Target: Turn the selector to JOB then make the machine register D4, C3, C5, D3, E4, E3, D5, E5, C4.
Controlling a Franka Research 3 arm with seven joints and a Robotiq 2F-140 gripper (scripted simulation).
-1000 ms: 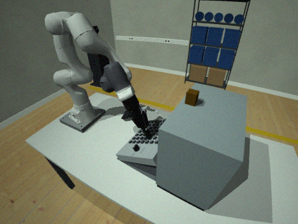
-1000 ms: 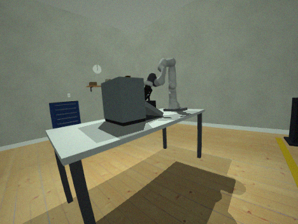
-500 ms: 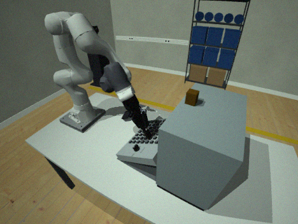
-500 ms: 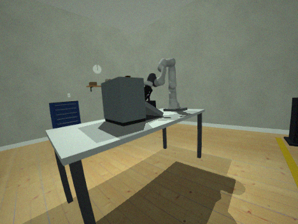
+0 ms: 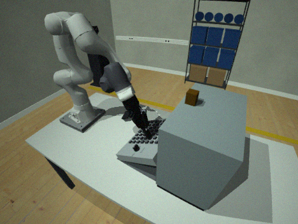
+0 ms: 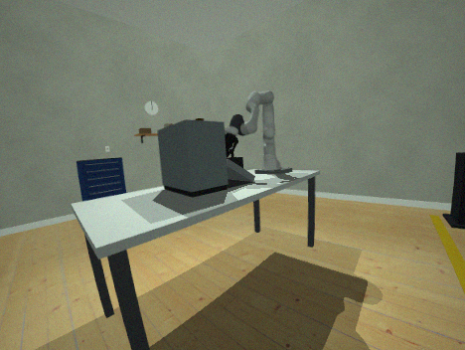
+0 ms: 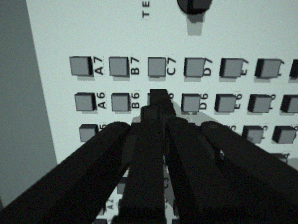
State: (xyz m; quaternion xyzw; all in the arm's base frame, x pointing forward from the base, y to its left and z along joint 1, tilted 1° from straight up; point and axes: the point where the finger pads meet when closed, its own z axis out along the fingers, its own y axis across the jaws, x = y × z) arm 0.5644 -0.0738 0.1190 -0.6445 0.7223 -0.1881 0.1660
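Right now the key is 3 cm ahead of my hand, 7 cm to the left of it and 3 cm below it. Also, from my hand: selector knob: 2 cm behind, 9 cm to the right, 4 cm below.
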